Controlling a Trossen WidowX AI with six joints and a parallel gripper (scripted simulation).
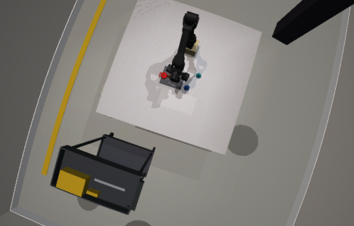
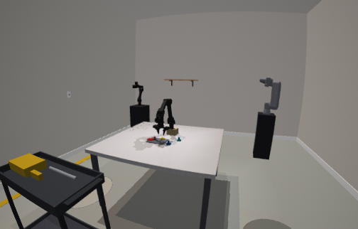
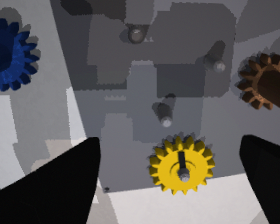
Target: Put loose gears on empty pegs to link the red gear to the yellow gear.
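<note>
My gripper tip is 120 mm past the teal gear, 170 mm to the right of it and 60 mm above it. The rest, counted from my gripper tip: yellow gear (60 mm behind, 20 mm to the right, 60 mm below); then blue gear (40 mm ahead, 110 mm to the left, 60 mm below); then brown gear (10 mm ahead, 80 mm to the right, 60 mm below).
</note>
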